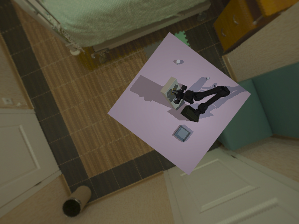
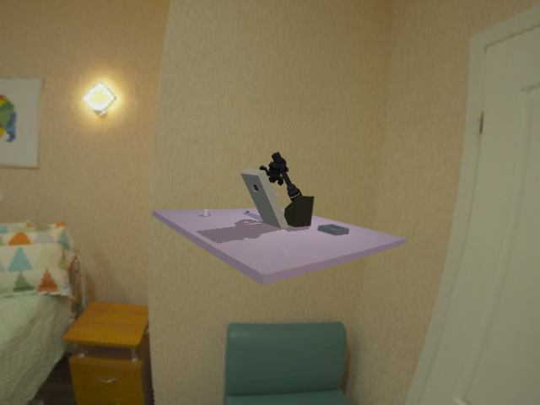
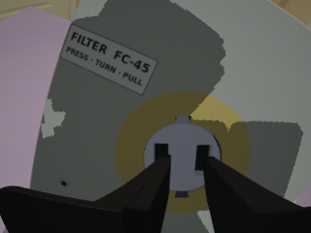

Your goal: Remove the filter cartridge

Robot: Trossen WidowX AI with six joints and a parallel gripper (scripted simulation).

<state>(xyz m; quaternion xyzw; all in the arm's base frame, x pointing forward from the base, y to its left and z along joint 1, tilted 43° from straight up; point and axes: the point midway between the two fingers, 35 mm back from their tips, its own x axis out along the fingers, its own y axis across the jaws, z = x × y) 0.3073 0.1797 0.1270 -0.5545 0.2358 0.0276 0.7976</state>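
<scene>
My gripper tip is now 20 mm short of the round grey filter cartridge and 10 mm above it. Round my gripper tip: grey tray: 460 mm behind, 280 mm below, 220 mm to the left.
</scene>
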